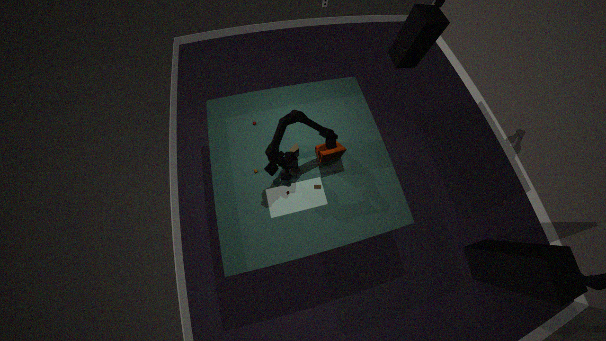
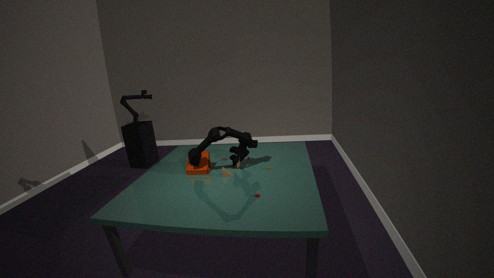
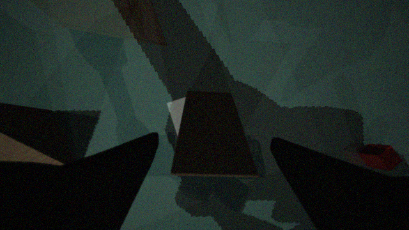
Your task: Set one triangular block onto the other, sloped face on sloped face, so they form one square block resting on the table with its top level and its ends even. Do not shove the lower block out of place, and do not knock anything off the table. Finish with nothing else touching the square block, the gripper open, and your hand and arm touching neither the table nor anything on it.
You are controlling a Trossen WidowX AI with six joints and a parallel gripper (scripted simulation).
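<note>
Right now the small brown block is 15 cm behind my gripper tip, 14 cm to the left of it and 2 cm below it. From my gripper tip the other things lie so: red cube (15 cm to the left, 6 cm ahead, 2 cm below).
</note>
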